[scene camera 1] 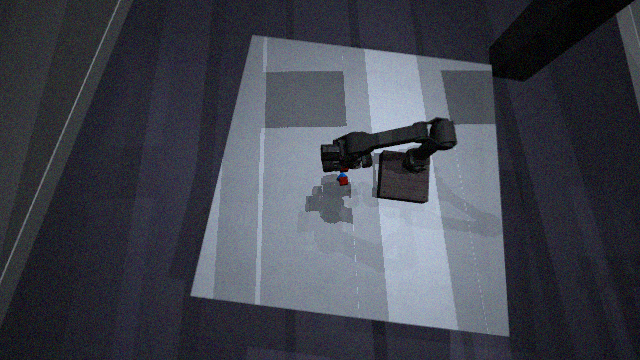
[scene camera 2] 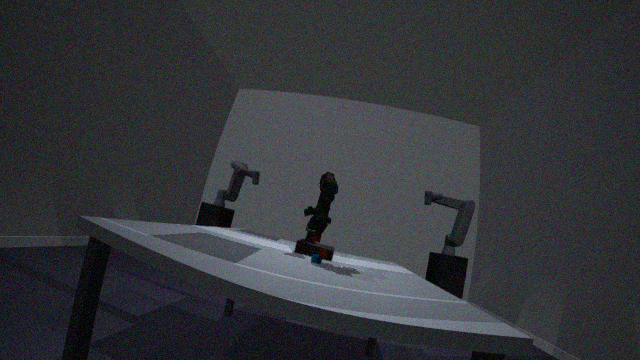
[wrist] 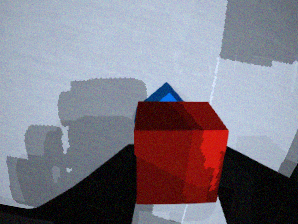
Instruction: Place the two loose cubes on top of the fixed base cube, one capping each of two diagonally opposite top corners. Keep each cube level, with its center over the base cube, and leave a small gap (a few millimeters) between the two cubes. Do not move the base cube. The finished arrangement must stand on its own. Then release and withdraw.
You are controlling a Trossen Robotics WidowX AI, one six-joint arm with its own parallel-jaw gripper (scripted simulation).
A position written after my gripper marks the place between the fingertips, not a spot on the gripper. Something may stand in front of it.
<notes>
My gripper (wrist: 176, 154) carries a red cube (wrist: 180, 146).
</notes>
